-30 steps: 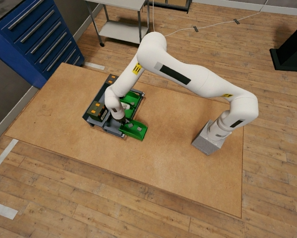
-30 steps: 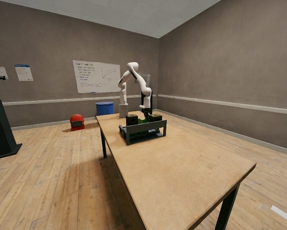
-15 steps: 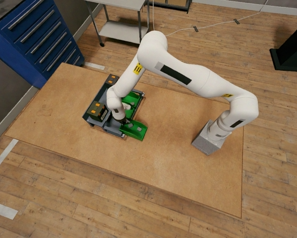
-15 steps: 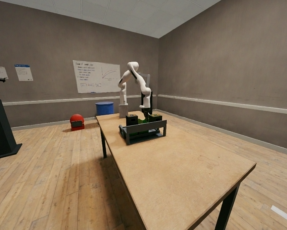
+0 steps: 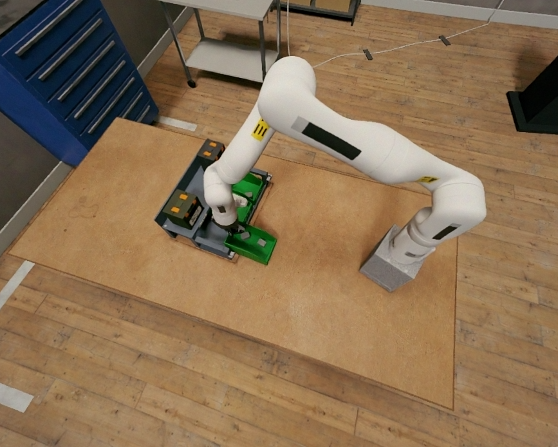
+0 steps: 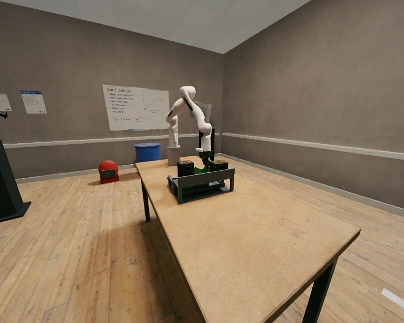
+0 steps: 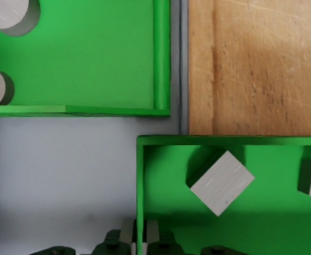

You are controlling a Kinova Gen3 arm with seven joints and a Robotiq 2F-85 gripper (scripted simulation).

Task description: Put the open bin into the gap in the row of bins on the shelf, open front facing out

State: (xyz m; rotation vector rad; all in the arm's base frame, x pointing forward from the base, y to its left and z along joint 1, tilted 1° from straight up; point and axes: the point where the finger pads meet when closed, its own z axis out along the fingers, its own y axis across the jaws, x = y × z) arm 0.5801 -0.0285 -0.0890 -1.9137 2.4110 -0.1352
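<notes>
My gripper is now 5 cm past the grey part, 1 cm to the left of it and 6 cm above it. Round my hand: grey shelf 7 cm ahead, 13 cm to the right, 3 cm below.
</notes>
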